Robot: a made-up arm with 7 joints. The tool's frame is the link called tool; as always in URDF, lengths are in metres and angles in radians. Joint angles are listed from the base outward. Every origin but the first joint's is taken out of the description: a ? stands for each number. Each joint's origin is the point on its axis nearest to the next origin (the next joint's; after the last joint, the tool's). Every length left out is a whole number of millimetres.
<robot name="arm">
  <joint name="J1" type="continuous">
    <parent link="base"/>
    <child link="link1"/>
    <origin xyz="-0.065 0.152 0.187" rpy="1.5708 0 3.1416"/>
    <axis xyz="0 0 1"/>
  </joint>
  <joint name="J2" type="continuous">
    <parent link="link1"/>
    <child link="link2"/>
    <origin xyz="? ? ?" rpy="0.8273 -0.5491 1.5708"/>
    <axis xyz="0 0 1"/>
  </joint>
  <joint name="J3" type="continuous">
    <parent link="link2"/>
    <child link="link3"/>
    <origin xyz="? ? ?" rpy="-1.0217 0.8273 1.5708"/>
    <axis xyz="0 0 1"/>
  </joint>
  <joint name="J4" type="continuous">
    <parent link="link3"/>
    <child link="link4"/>
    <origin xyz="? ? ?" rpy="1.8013 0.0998 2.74"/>
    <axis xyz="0 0 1"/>
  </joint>
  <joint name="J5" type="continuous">
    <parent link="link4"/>
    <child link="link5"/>
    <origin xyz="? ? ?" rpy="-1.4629 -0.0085 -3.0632"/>
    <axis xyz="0 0 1"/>
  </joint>
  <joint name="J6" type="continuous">
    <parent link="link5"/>
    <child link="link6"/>
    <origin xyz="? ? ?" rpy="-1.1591 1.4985 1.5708"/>
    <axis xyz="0 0 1"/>
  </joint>
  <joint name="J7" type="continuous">
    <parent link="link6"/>
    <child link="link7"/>
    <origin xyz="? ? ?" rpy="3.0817 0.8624 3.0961"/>
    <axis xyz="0 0 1"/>
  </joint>
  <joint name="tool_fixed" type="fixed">
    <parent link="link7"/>
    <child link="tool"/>
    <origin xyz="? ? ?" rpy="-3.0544 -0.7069 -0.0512"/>
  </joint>
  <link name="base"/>
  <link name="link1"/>
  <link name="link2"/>
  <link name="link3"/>
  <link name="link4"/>
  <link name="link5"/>
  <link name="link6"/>
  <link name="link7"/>
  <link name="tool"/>
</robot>
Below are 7 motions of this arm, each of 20 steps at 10 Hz.
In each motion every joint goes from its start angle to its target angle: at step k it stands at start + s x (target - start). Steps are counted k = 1, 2, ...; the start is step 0. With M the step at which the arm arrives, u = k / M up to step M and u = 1 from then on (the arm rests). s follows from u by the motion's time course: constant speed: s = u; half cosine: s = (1 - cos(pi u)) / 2; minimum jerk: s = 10 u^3 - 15 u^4 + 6 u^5.
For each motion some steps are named. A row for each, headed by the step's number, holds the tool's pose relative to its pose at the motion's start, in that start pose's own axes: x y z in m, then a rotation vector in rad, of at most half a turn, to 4 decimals.
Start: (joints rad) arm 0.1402 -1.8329 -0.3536 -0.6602 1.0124 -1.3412 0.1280
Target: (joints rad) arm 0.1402 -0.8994 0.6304 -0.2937 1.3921 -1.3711 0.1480
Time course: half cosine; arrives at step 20
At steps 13, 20:
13: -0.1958 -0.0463 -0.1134 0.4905 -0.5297 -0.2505
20: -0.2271 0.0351 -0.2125 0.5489 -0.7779 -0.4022

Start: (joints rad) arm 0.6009 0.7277 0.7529 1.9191 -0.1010 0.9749 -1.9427
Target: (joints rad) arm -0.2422 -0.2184 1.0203 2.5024 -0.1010 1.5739 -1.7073
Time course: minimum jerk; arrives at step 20
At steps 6, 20:
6: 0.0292 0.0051 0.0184 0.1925 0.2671 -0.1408
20: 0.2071 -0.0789 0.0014 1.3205 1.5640 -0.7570

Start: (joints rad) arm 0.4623 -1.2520 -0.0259 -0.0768 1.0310 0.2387 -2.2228
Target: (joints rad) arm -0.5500 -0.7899 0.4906 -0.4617 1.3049 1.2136 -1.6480
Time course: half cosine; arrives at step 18
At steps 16, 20:
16: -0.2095 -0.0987 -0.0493 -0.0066 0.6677 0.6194
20: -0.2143 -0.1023 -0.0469 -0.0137 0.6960 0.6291

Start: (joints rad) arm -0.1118 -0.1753 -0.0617 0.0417 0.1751 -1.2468 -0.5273
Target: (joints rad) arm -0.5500 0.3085 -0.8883 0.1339 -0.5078 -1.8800 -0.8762
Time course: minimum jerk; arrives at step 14
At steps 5, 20:
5: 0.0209 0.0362 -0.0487 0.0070 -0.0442 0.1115
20: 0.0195 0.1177 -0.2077 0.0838 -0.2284 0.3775

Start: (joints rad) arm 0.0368 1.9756 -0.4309 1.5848 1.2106 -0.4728 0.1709
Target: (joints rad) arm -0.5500 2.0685 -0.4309 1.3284 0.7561 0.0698 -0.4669
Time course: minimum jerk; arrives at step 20
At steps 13, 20:
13: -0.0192 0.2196 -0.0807 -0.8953 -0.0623 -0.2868
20: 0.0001 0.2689 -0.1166 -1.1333 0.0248 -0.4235

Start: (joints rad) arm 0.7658 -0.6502 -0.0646 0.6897 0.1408 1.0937 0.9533
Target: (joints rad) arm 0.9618 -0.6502 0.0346 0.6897 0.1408 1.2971 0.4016
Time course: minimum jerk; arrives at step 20
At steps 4, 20:
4: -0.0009 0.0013 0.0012 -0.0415 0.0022 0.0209
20: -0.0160 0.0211 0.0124 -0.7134 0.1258 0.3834

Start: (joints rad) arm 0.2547 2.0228 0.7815 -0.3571 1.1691 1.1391 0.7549
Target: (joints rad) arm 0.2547 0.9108 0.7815 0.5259 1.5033 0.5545 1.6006
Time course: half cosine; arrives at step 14
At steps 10, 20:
10: 0.1174 0.0422 -0.3537 1.5464 -0.8564 -0.0719
20: 0.1736 0.0896 -0.4108 1.8865 -0.9810 0.0221

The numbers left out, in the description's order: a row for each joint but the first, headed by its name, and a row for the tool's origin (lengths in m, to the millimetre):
J2: -0.087 -0.044 0
J3: 0.031 -0.026 0
J4: 0.111 0.149 0
J5: -0.232 -0.149 0
J6: -0.328 0.154 0
J7: 0.006 -0.02 0
tool: 0.031 -0.002 0

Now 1 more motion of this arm.
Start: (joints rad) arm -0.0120 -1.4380 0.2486 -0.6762 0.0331 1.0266 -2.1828
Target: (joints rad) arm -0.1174 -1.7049 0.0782 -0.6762 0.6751 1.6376 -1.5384
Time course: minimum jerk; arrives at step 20
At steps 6, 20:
6: 0.0181 0.0295 -0.0298 -0.0820 0.1210 -0.0897
20: 0.0690 0.0508 -0.2503 -0.5497 0.7136 -0.7466

